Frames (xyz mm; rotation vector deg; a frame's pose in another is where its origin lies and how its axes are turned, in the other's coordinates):
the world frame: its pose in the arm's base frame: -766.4 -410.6 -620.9 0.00 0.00 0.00
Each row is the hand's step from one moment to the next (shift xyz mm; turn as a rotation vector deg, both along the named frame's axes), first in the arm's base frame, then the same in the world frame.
Working: the arm's base frame: its pose in the world frame: 766.4 410.6 620.9 0.00 0.00 0.00

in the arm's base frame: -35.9 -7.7 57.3 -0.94 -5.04 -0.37
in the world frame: -35.9 -7.7 57.3 -0.94 -5.04 -0.37
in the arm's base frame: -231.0 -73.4 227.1 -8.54 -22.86 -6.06
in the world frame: -231.0 -73.4 227.1 -8.54 -22.86 -6.06
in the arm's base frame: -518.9 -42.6 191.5 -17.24 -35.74 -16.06
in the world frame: -518.9 -42.6 191.5 -17.24 -35.74 -16.06
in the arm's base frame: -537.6 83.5 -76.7 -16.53 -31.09 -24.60
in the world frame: -537.6 83.5 -76.7 -16.53 -31.09 -24.60
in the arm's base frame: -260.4 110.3 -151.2 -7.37 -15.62 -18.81
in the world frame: -260.4 110.3 -151.2 -7.37 -15.62 -18.81
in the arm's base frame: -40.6 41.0 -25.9 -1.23 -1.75 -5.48
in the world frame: -40.6 41.0 -25.9 -1.23 -1.75 -5.48
